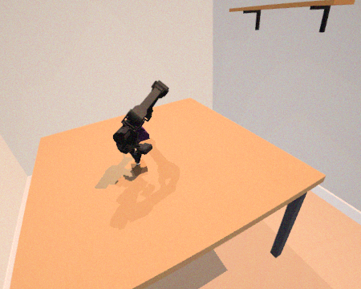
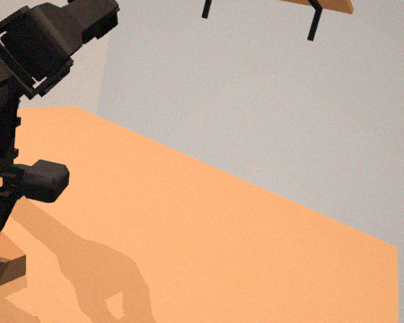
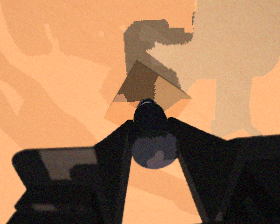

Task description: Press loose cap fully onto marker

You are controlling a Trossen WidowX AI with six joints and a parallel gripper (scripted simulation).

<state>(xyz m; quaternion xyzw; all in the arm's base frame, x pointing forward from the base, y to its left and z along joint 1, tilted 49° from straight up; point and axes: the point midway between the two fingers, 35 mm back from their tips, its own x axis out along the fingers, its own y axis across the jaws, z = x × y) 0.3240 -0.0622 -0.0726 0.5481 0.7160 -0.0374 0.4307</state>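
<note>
My gripper tip is 10 mm below the black marker cap.
</note>
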